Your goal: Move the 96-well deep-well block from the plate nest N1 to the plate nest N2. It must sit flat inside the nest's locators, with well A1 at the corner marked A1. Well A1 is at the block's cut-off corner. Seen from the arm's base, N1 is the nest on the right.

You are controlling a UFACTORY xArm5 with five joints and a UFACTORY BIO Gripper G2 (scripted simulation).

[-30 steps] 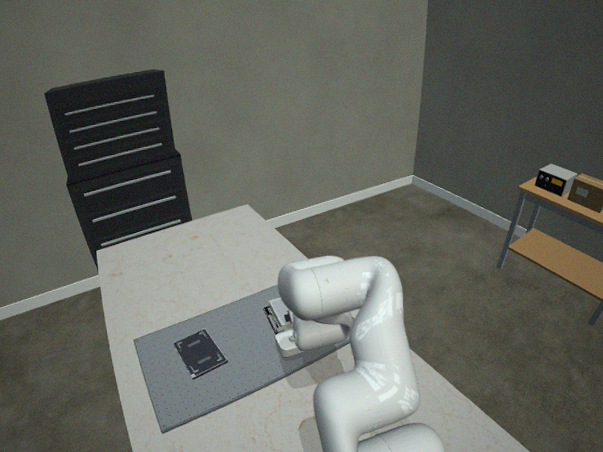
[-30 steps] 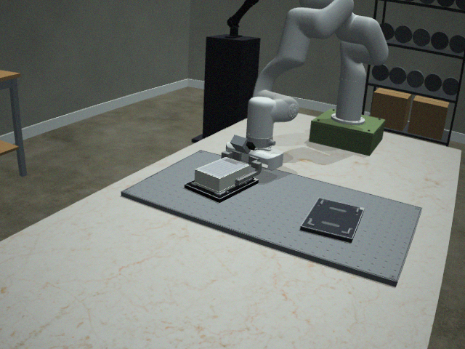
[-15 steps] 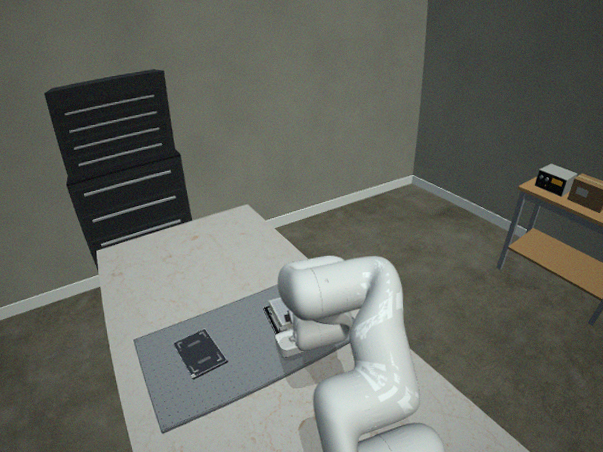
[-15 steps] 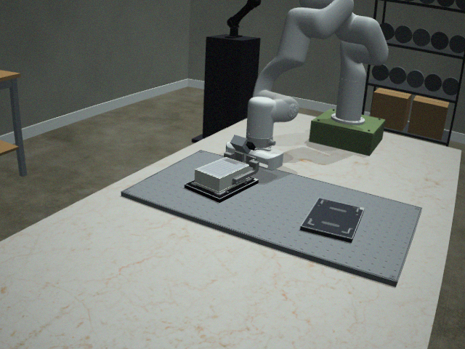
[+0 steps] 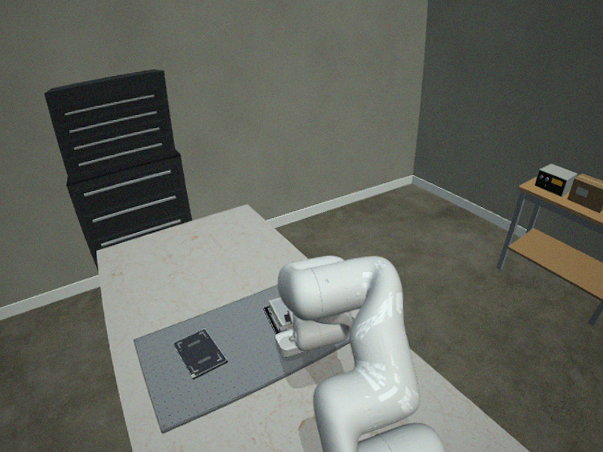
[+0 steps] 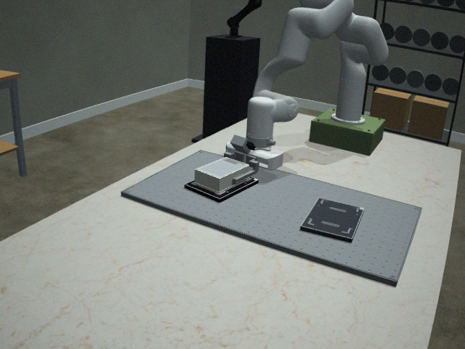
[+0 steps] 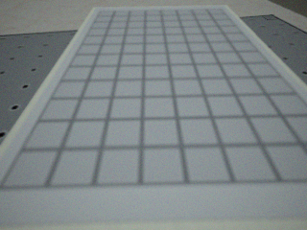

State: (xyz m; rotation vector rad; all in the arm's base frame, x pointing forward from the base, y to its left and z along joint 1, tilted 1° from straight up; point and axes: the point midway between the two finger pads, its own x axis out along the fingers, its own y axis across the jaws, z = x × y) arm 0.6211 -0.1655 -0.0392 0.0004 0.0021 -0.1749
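Right now the white 96-well deep-well block is 10 mm ahead of my hand. Round my hand: plate nest N2 (310 mm to the left, 30 mm ahead, 20 mm below); black plate nest N1 (20 mm below, 10 mm ahead).
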